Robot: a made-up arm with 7 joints. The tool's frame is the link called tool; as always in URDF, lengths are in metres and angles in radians.
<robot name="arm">
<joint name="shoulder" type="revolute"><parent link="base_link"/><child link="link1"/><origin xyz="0.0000 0.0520 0.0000" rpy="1.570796 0.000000 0.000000"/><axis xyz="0 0 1"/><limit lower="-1.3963" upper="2.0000"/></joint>
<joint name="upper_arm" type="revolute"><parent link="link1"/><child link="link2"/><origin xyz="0.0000 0.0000 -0.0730" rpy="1.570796 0.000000 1.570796"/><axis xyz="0 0 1"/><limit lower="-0.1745" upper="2.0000"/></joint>
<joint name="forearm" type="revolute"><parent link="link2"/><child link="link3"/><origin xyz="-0.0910 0.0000 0.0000" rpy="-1.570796 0.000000 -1.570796"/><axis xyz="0 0 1"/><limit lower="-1.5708" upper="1.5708"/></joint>
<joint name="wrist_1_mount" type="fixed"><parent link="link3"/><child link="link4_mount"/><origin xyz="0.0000 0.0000 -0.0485"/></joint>
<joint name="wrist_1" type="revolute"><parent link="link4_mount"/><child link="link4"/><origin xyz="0.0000 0.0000 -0.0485" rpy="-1.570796 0.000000 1.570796"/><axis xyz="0 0 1"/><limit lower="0.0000" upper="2.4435"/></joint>
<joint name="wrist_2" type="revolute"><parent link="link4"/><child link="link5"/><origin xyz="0.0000 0.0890 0.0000" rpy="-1.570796 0.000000 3.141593"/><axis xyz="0 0 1"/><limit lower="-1.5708" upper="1.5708"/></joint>
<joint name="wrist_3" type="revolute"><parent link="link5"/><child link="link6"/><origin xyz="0.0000 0.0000 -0.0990" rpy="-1.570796 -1.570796 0.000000"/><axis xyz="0 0 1"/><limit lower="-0.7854" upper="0.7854"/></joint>
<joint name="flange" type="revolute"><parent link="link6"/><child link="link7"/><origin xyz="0.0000 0.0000 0.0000" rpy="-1.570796 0.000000 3.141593"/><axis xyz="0 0 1"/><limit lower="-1.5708" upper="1.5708"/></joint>
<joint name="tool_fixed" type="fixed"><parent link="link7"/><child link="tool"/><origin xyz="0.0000 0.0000 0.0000" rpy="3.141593 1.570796 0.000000"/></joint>
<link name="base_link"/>
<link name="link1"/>
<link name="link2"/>
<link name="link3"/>
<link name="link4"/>
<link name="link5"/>
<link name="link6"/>
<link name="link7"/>
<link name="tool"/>
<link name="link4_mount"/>
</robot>
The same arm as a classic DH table. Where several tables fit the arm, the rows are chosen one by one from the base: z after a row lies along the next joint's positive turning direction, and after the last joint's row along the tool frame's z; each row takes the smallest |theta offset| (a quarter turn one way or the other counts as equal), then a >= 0, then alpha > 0; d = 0 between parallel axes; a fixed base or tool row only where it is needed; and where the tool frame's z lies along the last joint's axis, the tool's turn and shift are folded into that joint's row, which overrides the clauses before.
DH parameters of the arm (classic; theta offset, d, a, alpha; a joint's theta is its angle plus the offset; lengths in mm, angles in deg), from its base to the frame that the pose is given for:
base (fixed): 0 0 0 90
shoulder: 90 -125 0 90
upper_arm: 90 0 0 90
forearm: 90 -188 0 90
wrist_1: 0 0 0 -90
wrist_2: 0 -188 0 -90
wrist_3: -90 0 0 90
flange: 90 0 0 90
tool (fixed): -90 0 0 0
Joint limits (deg, base to tool): -80..114.59 -10..114.59 -90..90 0..140 -90..90 -45..45 -90..90

